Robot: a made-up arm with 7 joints.
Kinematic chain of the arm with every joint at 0, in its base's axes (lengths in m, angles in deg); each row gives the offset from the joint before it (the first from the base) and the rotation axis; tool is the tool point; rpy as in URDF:
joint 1: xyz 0 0 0.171 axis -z
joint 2: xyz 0 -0.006 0.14 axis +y
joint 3: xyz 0 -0.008 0.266 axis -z
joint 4: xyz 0 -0.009 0.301 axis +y
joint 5: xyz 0 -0.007 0.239 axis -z
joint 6: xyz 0 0 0.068 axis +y
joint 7: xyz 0 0 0.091 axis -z
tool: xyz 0 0 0 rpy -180 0 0
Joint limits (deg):
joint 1: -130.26..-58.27
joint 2: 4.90..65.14
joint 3: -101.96..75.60
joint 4: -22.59..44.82
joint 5: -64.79..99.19
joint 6: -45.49..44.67
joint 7: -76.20..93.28
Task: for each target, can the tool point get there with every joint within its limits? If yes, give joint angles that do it. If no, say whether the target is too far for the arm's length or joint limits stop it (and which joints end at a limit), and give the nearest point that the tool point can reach.
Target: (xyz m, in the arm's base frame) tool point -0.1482 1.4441 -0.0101
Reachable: no: too far | nearest point -0.0896 0.8734 0.3919 | short by 0.700 m
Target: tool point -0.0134 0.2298 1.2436
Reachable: yes | joints -88.71 17.86 36.52 -10.32 37.68 -1.96 17.13
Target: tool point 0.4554 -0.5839 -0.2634
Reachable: no: joint limits stop it (at a limit: joint 1, joint 2, joint 4, joint 6) | nearest point 0.6459 0.5176 0.4963 | short by 1.352 m
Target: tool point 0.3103 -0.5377 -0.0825
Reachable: no: joint limits stop it (at a limit: joint 1, joint 2, joint 4, joint 6) | nearest point 0.6539 0.4948 0.5292 | short by 1.248 m
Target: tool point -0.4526 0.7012 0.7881
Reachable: yes | joints -124.77 59.52 22.12 -1.75 -14.67 18.77 61.67
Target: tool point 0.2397 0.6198 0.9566
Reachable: yes | joints -73.18 33.27 12.11 27.78 -44.64 20.70 -58.30
